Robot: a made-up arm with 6 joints. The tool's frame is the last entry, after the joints.
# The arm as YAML. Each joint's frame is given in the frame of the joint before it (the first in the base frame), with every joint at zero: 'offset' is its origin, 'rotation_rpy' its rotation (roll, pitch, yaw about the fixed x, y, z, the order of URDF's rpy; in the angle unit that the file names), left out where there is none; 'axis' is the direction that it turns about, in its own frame. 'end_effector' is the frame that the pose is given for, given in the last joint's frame.
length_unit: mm
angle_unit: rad
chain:
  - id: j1
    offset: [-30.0, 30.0, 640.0]
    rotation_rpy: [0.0, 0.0, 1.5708]
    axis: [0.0, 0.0, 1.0]
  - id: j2
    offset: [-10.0, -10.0, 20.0]
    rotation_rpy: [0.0, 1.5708, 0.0]
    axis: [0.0, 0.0, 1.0]
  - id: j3
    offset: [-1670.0, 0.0, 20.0]
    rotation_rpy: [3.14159, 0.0, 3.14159]
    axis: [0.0, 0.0, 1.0]
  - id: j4
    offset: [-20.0, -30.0, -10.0]
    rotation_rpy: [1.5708, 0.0, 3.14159]
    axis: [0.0, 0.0, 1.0]
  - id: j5
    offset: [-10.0, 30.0, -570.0]
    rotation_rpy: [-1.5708, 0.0, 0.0]
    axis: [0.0, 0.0, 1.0]
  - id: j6
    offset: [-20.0, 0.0, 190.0]
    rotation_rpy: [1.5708, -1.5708, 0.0]
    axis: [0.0, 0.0, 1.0]
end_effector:
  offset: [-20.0, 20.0, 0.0]
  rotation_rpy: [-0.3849, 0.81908, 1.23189]
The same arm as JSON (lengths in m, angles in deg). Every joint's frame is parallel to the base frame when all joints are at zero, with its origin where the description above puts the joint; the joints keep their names.
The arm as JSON. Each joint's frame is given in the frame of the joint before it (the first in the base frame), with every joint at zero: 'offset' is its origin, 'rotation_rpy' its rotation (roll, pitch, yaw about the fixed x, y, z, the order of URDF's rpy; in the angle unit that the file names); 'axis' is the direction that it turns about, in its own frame. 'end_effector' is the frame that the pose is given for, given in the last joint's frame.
{"length_unit": "m", "angle_unit": "deg", "chain": [
  {"id": "j1", "offset": [-0.03, 0.03, 0.64], "rotation_rpy": [0.0, 0.0, 0.0], "axis": "+z"},
  {"id": "j2", "offset": [0.01, -0.01, 0.02], "rotation_rpy": [0.0, 0.0, 0.0], "axis": "+y"},
  {"id": "j3", "offset": [0.0, 0.02, 1.67], "rotation_rpy": [0.0, 0.0, 0.0], "axis": "-y"},
  {"id": "j4", "offset": [0.03, 0.01, -0.02], "rotation_rpy": [0.0, 0.0, 0.0], "axis": "-x"},
  {"id": "j5", "offset": [0.57, -0.03, 0.01], "rotation_rpy": [0.0, 0.0, 0.0], "axis": "-y"},
  {"id": "j6", "offset": [0.0, -0.19, 0.02], "rotation_rpy": [0.0, 0.0, 0.0], "axis": "-x"}
], "end_effector": {"offset": [0.0, 0.02, 0.02], "rotation_rpy": [3.71, -40.09, -17.26]}}

